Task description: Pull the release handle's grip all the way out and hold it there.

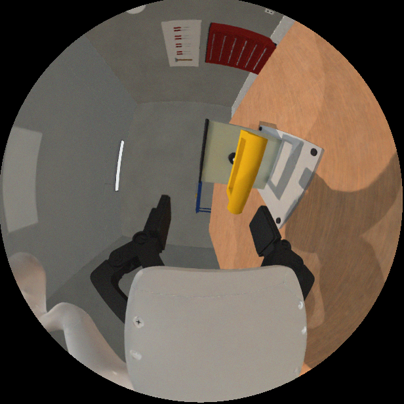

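The release handle's yellow grip [247, 167] is a long bar, slightly tilted, in front of a pale green-grey housing [217, 150] with a black edge on its left and a round black knob beside the grip. The housing stands on a light grey base plate [306, 165] with black bolts. My gripper [214, 211] is wide open with nothing between its fingers. The grip is beyond the fingertips, and its lower end shows closer to the right finger than to the left. The part of the housing behind the grip is hidden.
The wooden table top [350, 210] carries the base plate and runs along the right side, with shadows on it. A blue frame [199, 197] shows beyond the table edge. A red slatted panel [235, 46] and a white tool chart [187, 42] are at the top.
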